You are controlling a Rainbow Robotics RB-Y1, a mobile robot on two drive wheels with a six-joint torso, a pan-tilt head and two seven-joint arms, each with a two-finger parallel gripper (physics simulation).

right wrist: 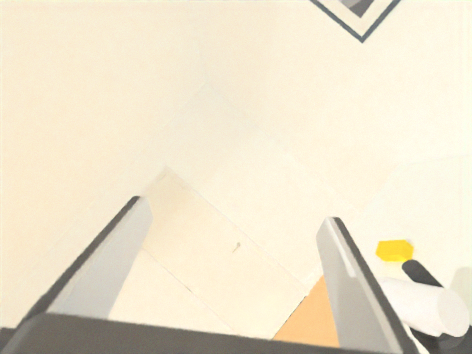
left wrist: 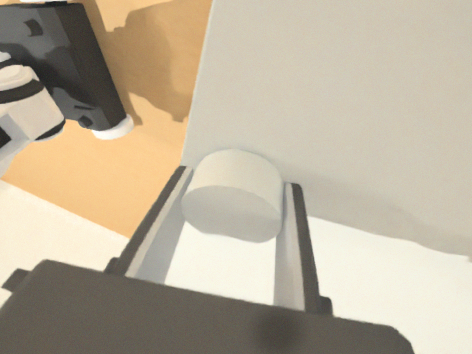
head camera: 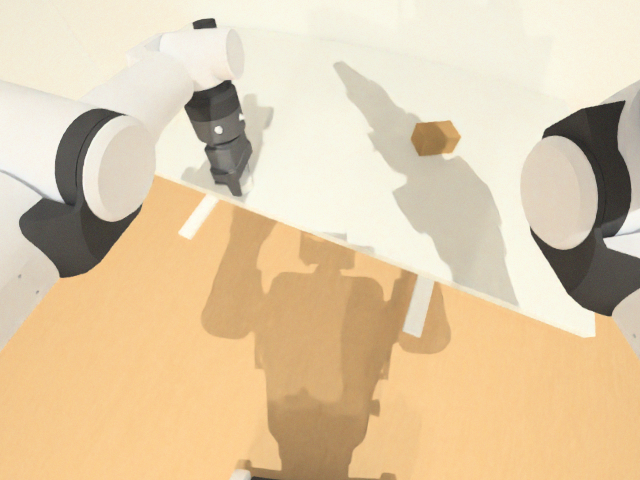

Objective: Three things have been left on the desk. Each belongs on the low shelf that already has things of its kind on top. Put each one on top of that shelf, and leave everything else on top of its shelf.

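Places are measured from the robot's base along level axes (x back, y left, z down), in centimetres.
Pixels of known places: left gripper, fingertip midpoint: (left wrist: 237, 186) (head camera: 241, 185); right gripper, fingertip midpoint: (right wrist: 234, 217); robot's base, link origin: (left wrist: 104, 64).
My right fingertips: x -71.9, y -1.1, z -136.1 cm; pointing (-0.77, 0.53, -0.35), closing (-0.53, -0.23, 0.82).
Note:
Ahead of a thing's pixels: the offset from my right fingertips to its middle. Level surfaces: height alone.
My left gripper (head camera: 238, 190) (left wrist: 237, 186) is shut on a white cylinder @(dx -12.6, dy +21.3, dz +62.7 cm) (left wrist: 232, 200), at the front left edge of the white desk @(dz +64.0 cm) (head camera: 320, 134) (left wrist: 350, 100). In the head view the gripper mostly hides the cylinder. An orange-brown six-sided block @(dx -28.6, dy -22.7, dz +61.5 cm) (head camera: 435, 138) lies on the desk, right of centre, partly in shadow. My right gripper (right wrist: 234, 217) is open and empty; its fingers do not show in the head view. A yellow six-sided piece @(dx -44.6, dy +52.7, dz +61.8 cm) (right wrist: 395, 250) shows at the lower right of the right wrist view; I cannot tell whether it is the same block. No low shelf is recognisable.
Two pale strips (head camera: 199, 217) (head camera: 419, 305) reach from the desk's front edge over the orange floor @(dz +136.0 cm) (head camera: 129, 361). Part of a dark robot body (left wrist: 82, 65) shows in the left wrist view. A dark-edged frame (right wrist: 362, 39) shows at the right wrist view's top.

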